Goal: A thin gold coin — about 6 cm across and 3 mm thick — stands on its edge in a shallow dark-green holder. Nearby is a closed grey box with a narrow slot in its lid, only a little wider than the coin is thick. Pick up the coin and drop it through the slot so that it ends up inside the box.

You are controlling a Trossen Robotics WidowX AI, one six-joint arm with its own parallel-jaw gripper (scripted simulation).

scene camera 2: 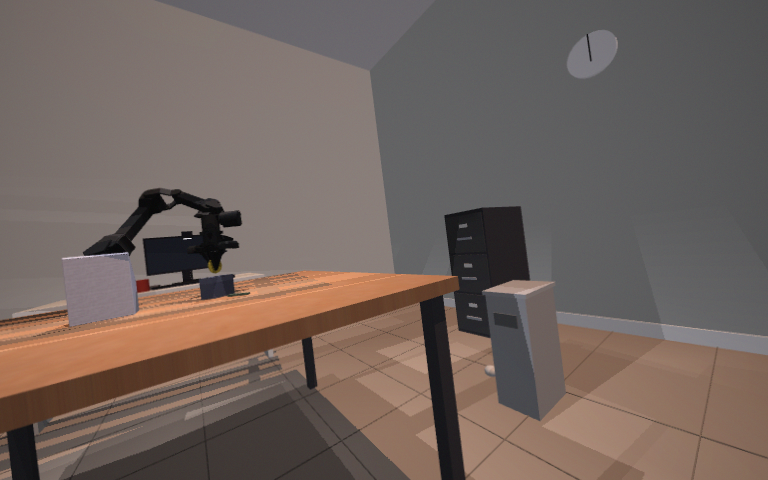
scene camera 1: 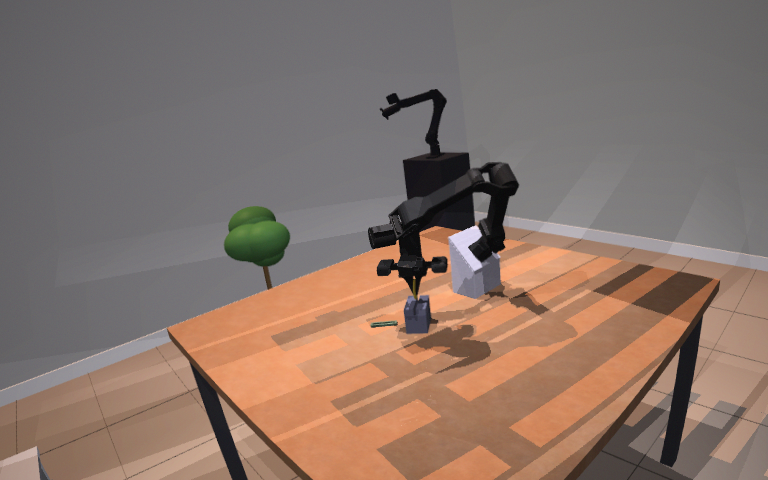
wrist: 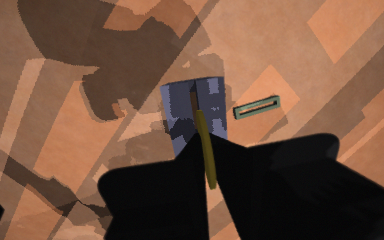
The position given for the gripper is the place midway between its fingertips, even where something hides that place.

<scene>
The gripper [scene camera 1: 415,294] holds a thin gold coin [wrist: 210,170].
The gripper also shows in scene camera 2 [scene camera 2: 215,270] and in the wrist view [wrist: 201,137].
</scene>
